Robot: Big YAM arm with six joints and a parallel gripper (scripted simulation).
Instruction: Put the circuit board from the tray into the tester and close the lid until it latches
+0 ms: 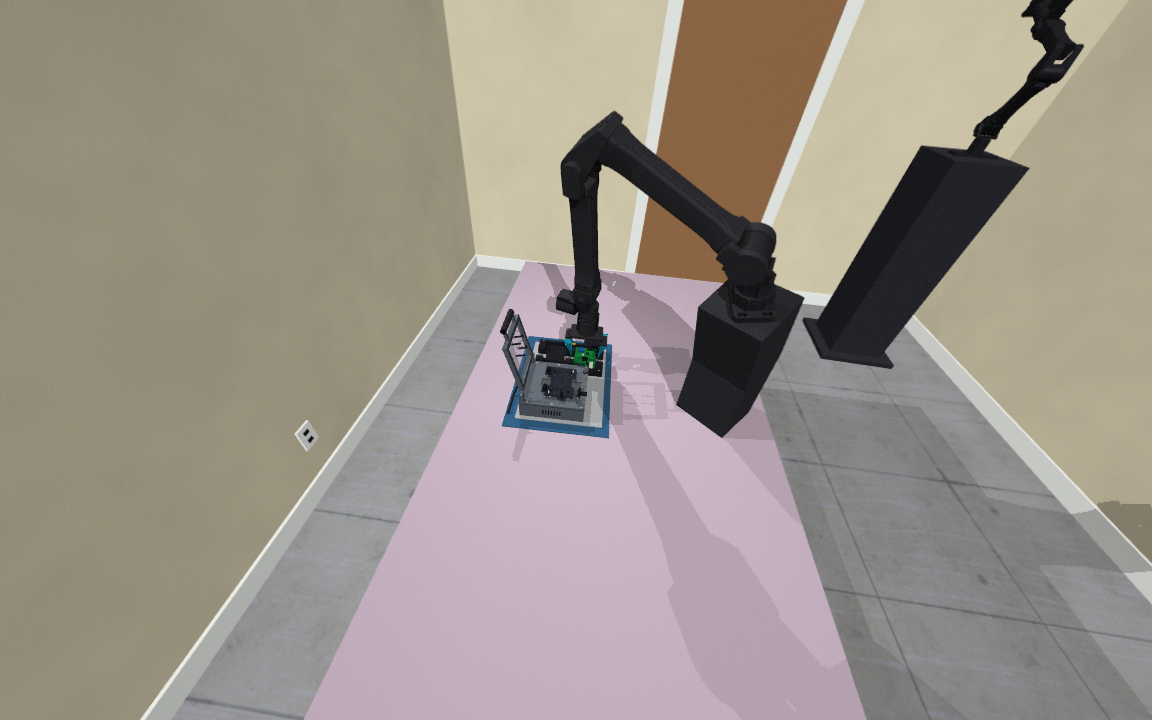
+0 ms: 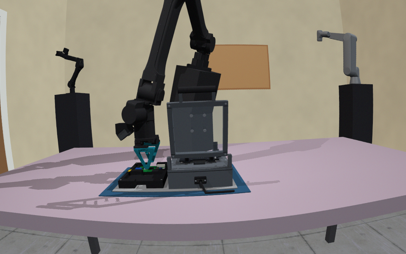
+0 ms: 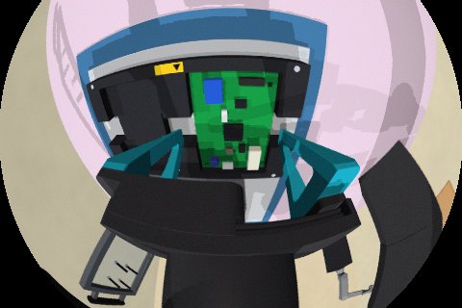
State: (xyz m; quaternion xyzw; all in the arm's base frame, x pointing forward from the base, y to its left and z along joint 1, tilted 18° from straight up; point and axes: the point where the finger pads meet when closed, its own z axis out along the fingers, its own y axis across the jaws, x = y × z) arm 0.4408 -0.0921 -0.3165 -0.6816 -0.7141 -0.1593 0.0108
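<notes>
My hand is 20 mm above the green circuit board. The rest, counted from my hand: pin plate (50 mm ahead, 180 mm to the left, 30 mm above); lid (170 mm ahead, 180 mm to the left, 140 mm above).
</notes>
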